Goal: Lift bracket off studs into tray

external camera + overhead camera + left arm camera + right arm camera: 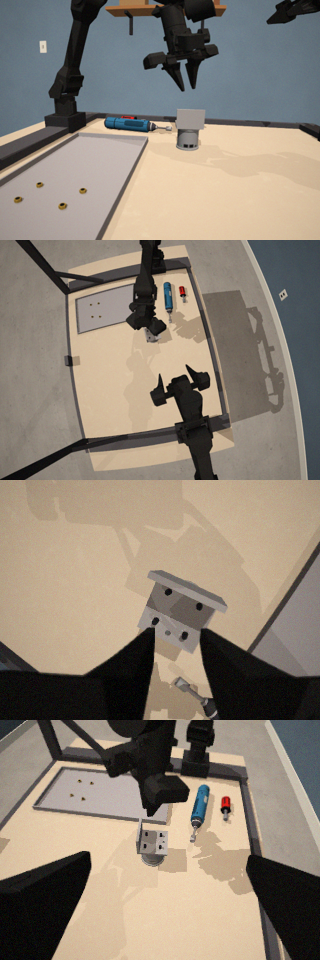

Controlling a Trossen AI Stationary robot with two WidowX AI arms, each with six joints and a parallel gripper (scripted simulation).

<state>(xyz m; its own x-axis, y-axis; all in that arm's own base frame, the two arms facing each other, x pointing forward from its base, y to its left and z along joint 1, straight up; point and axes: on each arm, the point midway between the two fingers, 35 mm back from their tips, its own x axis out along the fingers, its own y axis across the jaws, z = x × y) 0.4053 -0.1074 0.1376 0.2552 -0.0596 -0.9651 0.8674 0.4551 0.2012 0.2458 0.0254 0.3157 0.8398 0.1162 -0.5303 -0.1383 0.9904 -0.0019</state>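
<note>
My left hand is 1 cm short of the grey L-shaped bracket, 1 cm to the left of it and 12 cm above it. The rest, counted from my left hand: grey tray: 18 cm behind, 20 cm to the left, 18 cm below; then grey cylindrical joint module: 1 cm ahead, 1 cm to the right, 16 cm below; then small red screwdriver: 21 cm ahead, 20 cm to the left, 17 cm below.
</note>
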